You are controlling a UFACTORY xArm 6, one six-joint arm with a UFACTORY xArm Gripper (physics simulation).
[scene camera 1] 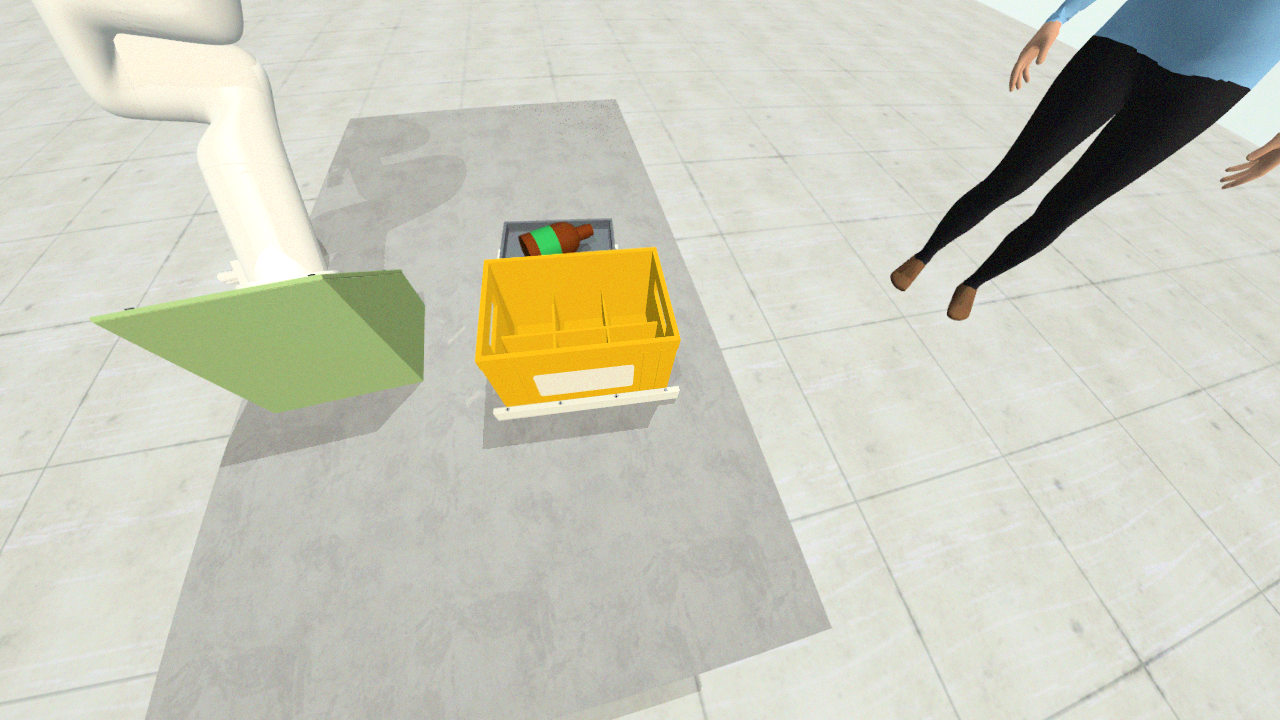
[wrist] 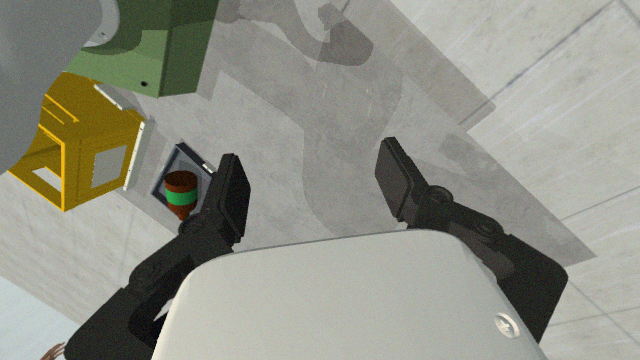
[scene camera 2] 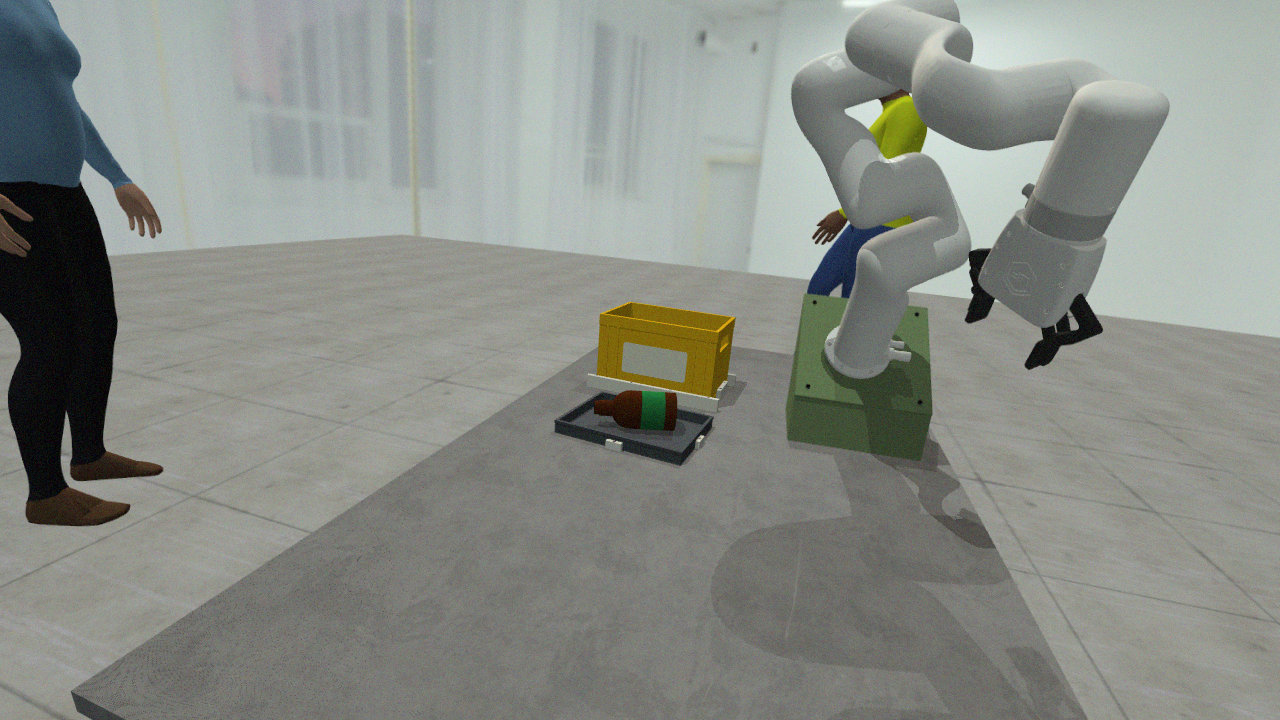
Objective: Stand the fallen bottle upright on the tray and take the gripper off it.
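Seen in the pictures: gripper, between the fingertips: [wrist: 312,163] [scene camera 2: 1003,341]; arm's base, origin of its link: [scene camera 1: 293,284] [scene camera 2: 856,351].
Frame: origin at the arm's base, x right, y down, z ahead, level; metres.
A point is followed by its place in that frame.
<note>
A brown bottle with a green band [scene camera 1: 559,239] {x -0.141, y 0.108, z 0.402 m} [scene camera 2: 637,410] {x -0.200, y 0.122, z 0.389 m} [wrist: 181,192] {x -0.174, y 0.106, z 0.339 m} lies on its side in the dark grey tray [scene camera 1: 528,222] {x -0.266, y 0.152, z 0.341 m} [scene camera 2: 581,435] {x -0.250, y 0.168, z 0.478 m} [wrist: 192,154] {x -0.131, y 0.166, z 0.265 m}. Its neck points right in scene camera 1 and left in scene camera 2. My gripper [scene camera 2: 1006,338] {x -0.393, y -0.128, z -0.110 m} [wrist: 312,163] {x -0.393, y -0.128, z -0.110 m} is open and empty, high up and well apart from the bottle and tray, at the right in scene camera 2. It does not show in scene camera 1. In the wrist view the bottle shows to the left of both fingers, and one finger covers part of the tray.
A yellow crate with dividers [scene camera 1: 514,380] {x 0.197, y 0.065, z 0.295 m} [scene camera 2: 702,367] {x 0.012, y 0.084, z 0.303 m} [wrist: 86,150] {x 0.013, y 0.038, z 0.317 m} stands right beside the tray, with white strips [scene camera 1: 586,402] [scene camera 2: 653,392] along its base. The arm's green pedestal [scene camera 1: 268,349] {x 0.102, y 0.015, z -0.022 m} [scene camera 2: 854,425] {x -0.082, y 0.125, z -0.010 m} [wrist: 182,60] {x -0.083, y 0.122, z 0.033 m} stands to the other side. Two people stand around the area.
</note>
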